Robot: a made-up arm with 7 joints. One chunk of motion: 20 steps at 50 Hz.
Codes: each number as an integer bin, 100 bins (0 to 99) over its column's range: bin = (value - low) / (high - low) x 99, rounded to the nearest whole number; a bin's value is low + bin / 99 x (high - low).
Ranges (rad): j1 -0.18..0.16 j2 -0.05..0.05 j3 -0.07..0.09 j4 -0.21..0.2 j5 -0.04..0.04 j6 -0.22..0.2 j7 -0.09..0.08
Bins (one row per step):
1: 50 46 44 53 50 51 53
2: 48 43 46 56 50 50 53
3: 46 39 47 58 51 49 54
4: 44 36 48 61 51 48 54
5: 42 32 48 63 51 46 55
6: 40 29 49 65 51 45 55
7: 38 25 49 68 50 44 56
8: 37 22 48 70 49 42 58
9: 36 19 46 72 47 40 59
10: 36 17 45 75 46 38 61
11: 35 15 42 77 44 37 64
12: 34 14 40 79 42 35 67
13: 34 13 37 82 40 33 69
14: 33 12 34 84 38 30 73
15: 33 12 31 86 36 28 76
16: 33 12 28 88 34 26 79
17: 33 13 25 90 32 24 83
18: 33 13 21 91 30 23 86
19: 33 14 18 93 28 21 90
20: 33 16 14 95 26 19 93
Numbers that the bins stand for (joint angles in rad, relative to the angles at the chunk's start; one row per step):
1: -0.0083 -0.0035 0.0011 0.0095 0.0004 -0.0036 0.0010
2: -0.0152 -0.0066 0.0043 0.0219 0.0004 -0.0079 0.0010
3: -0.0220 -0.0106 0.0060 0.0302 0.0012 -0.0121 0.0027
4: -0.0289 -0.0136 0.0076 0.0426 0.0012 -0.0164 0.0027
5: -0.0358 -0.0177 0.0076 0.0509 0.0012 -0.0248 0.0044
6: -0.0426 -0.0207 0.0092 0.0592 0.0012 -0.0291 0.0044
7: -0.0495 -0.0247 0.0092 0.0716 0.0004 -0.0333 0.0062
8: -0.0529 -0.0278 0.0076 0.0799 -0.0004 -0.0418 0.0096
9: -0.0564 -0.0308 0.0043 0.0882 -0.0020 -0.0503 0.0113
10: -0.0564 -0.0328 0.0027 0.1006 -0.0028 -0.0588 0.0147
11: -0.0598 -0.0348 -0.0021 0.1089 -0.0044 -0.0630 0.0199
12: -0.0632 -0.0359 -0.0054 0.1172 -0.0061 -0.0715 0.0251
13: -0.0632 -0.0369 -0.0102 0.1296 -0.0077 -0.0800 0.0285
14: -0.0667 -0.0379 -0.0151 0.1379 -0.0093 -0.0927 0.0354
15: -0.0667 -0.0379 -0.0199 0.1462 -0.0109 -0.1012 0.0405
16: -0.0667 -0.0379 -0.0247 0.1544 -0.0125 -0.1097 0.0457
17: -0.0667 -0.0369 -0.0296 0.1627 -0.0141 -0.1182 0.0525
18: -0.0667 -0.0369 -0.0361 0.1669 -0.0158 -0.1224 0.0577
19: -0.0667 -0.0359 -0.0409 0.1752 -0.0174 -0.1309 0.0645
20: -0.0667 -0.0338 -0.0474 0.1834 -0.0190 -0.1394 0.0697

